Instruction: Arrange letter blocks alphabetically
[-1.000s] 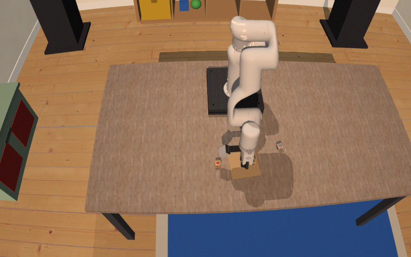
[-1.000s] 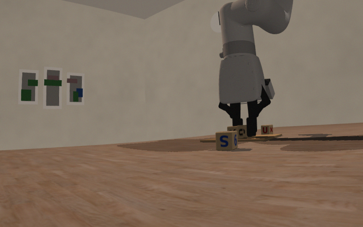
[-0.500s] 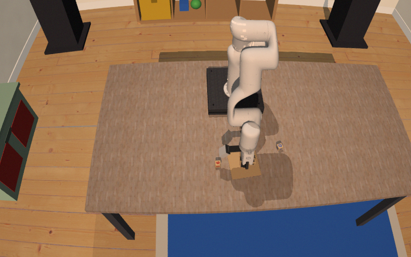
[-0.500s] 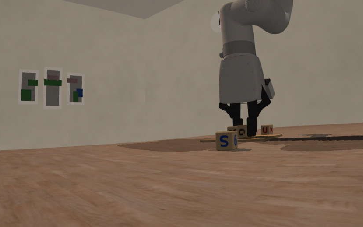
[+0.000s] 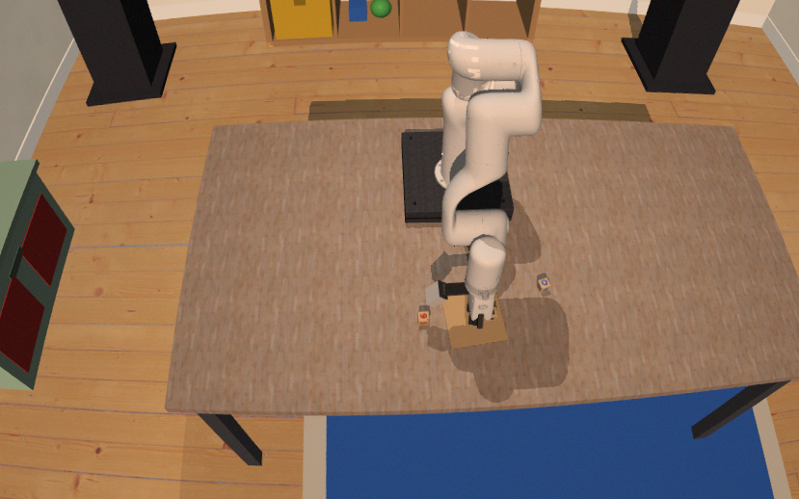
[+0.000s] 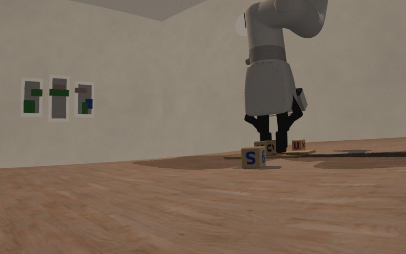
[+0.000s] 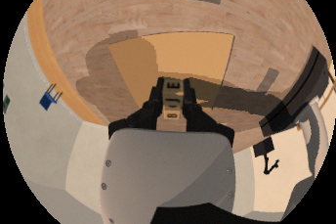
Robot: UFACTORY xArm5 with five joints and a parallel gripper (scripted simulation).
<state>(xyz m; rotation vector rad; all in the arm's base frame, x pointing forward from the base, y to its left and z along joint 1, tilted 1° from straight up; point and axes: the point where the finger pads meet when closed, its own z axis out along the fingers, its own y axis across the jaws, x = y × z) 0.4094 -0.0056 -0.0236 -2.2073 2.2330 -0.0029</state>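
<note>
Now: hand 20 mm above the tan mat. The rest, counted from my hand: letter block (120 mm to the right, 10 mm below).
</note>
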